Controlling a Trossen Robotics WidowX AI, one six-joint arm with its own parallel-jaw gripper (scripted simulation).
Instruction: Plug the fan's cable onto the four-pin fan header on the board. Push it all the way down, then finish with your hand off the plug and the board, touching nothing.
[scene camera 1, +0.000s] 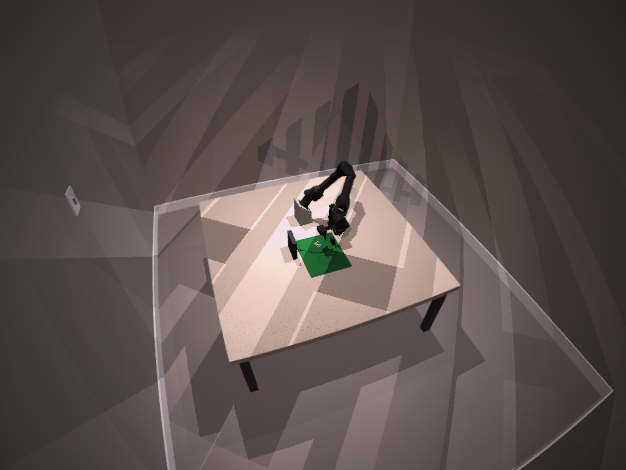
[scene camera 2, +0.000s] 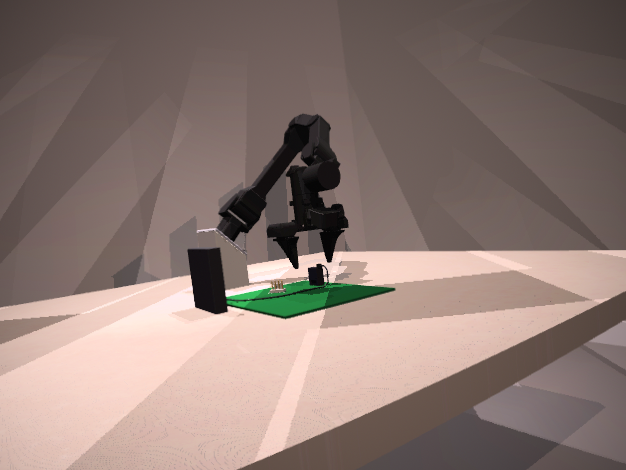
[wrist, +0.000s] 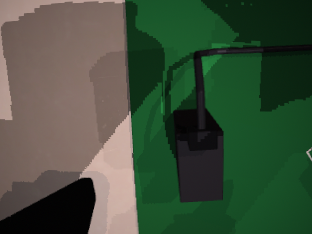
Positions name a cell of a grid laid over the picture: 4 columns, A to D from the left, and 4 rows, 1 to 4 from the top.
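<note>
Black fan plug (wrist: C3), visible. Black fan (scene camera 2: B3), visible. Green board (scene camera 2: C3), (scene camera 1: C3), (wrist: D2). My gripper (scene camera 2: C3) open, holding nothing.
</note>
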